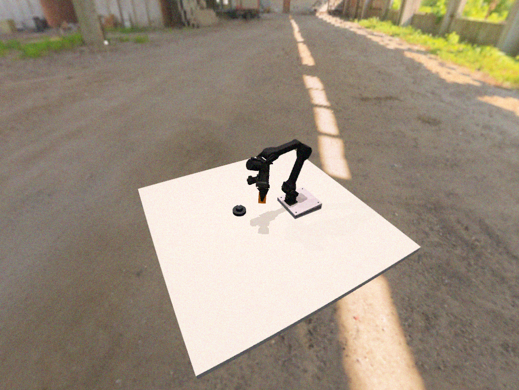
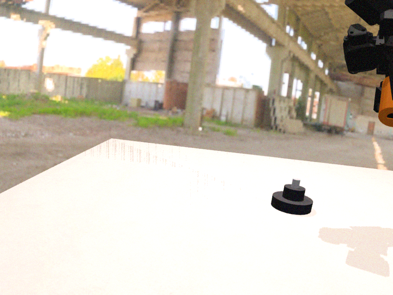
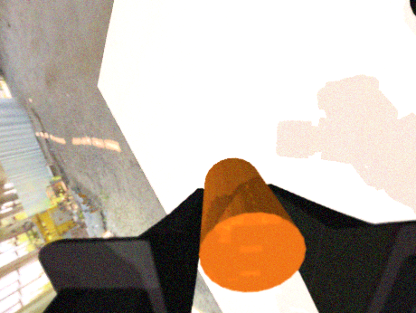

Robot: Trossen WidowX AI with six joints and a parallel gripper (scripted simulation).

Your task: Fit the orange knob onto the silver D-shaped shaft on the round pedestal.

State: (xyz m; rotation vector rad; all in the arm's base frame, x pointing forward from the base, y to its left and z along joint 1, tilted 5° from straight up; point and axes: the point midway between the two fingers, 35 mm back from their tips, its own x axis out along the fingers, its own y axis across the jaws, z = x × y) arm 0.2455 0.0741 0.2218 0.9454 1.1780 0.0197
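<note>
My gripper tip is 1 cm past the orange knob, 2 cm to the left of it and 3 cm below it. From my gripper tip the other things lie so: black round pedestal (4 cm ahead, 20 cm to the right, 18 cm below).
</note>
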